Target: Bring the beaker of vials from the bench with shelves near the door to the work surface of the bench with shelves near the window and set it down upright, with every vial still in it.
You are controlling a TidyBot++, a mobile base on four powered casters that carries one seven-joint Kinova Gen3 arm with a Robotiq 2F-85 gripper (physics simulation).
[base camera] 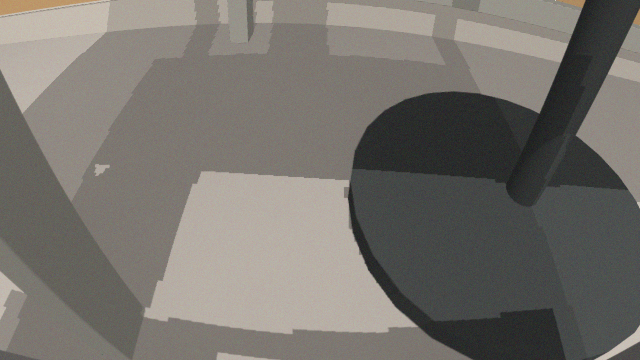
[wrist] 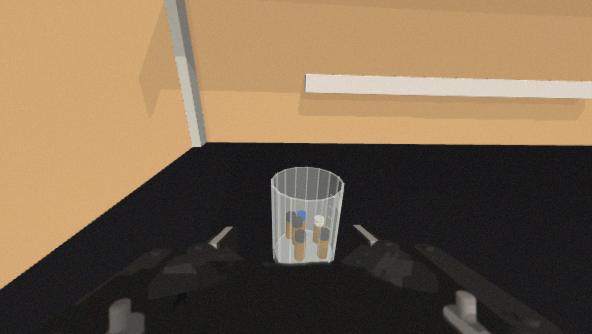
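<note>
A clear glass beaker [wrist: 307,200] stands upright on the black work surface [wrist: 450,200] in the wrist view, a little right of the middle. Several brown vials [wrist: 299,247] with dark, blue and white caps are inside it near its base. My gripper [wrist: 293,238] is open, one finger to the left of the beaker and one to the right, with space on both sides. The beaker's lower front edge meets the dark gripper body in the view. The gripper does not show in the base camera view.
A grey post [wrist: 187,75] stands at the back left corner of the surface. A white rail [wrist: 450,86] runs along the tan wall behind. In the base camera view, a round dark base [base camera: 450,250] with a pole [base camera: 565,100] stands at right, and a grey leg [base camera: 55,215] at left.
</note>
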